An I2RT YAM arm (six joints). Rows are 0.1 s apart.
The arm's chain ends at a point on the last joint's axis. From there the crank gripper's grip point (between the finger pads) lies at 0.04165 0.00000 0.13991 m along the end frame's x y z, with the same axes.
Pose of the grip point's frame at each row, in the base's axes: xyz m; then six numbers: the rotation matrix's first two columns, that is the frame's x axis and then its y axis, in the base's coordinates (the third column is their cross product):
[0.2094 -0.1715 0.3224 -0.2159 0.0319 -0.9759 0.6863 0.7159 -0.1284]
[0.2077 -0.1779 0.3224 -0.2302 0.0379 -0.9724 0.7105 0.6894 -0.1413]
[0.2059 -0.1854 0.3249 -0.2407 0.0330 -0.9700 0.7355 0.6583 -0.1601]
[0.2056 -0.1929 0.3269 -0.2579 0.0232 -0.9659 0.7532 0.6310 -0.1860]
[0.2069 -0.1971 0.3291 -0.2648 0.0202 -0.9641 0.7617 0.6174 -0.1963]
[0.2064 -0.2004 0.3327 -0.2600 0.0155 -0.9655 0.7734 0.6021 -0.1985]
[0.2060 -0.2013 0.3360 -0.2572 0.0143 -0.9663 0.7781 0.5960 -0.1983]
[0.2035 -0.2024 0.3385 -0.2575 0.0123 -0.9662 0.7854 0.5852 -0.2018]
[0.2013 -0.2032 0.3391 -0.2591 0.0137 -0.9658 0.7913 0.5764 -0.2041]
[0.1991 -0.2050 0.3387 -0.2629 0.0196 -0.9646 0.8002 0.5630 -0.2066]
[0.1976 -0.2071 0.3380 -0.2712 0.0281 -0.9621 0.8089 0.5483 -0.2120]
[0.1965 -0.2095 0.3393 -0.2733 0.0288 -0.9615 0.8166 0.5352 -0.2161]
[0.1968 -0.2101 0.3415 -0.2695 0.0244 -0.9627 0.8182 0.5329 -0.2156]
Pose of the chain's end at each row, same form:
[0.1212 -0.0752 0.3877 -0.2159 0.0319 -0.9759 0.6863 0.7159 -0.1284]
[0.1242 -0.0783 0.3889 -0.2302 0.0379 -0.9724 0.7105 0.6894 -0.1413]
[0.1273 -0.0816 0.3909 -0.2407 0.0330 -0.9700 0.7355 0.6583 -0.1601]
[0.1317 -0.0854 0.3923 -0.2579 0.0232 -0.9659 0.7532 0.6310 -0.1860]
[0.1352 -0.0879 0.3943 -0.2648 0.0202 -0.9641 0.7617 0.6174 -0.1963]
[0.1363 -0.0894 0.3965 -0.2600 0.0155 -0.9655 0.7734 0.6021 -0.1985]
[0.1365 -0.0896 0.3993 -0.2572 0.0143 -0.9663 0.7781 0.5960 -0.1983]
[0.1355 -0.0895 0.4012 -0.2575 0.0123 -0.9662 0.7854 0.5852 -0.2018]
[0.1346 -0.0894 0.4017 -0.2591 0.0137 -0.9658 0.7913 0.5764 -0.2041]
[0.1346 -0.0902 0.4018 -0.2629 0.0196 -0.9646 0.8002 0.5630 -0.2066]
[0.1359 -0.0913 0.4021 -0.2712 0.0281 -0.9621 0.8089 0.5483 -0.2120]
[0.1368 -0.0926 0.4031 -0.2733 0.0288 -0.9615 0.8166 0.5352 -0.2161]
[0.1370 -0.0928 0.4045 -0.2695 0.0244 -0.9627 0.8182 0.5329 -0.2156]

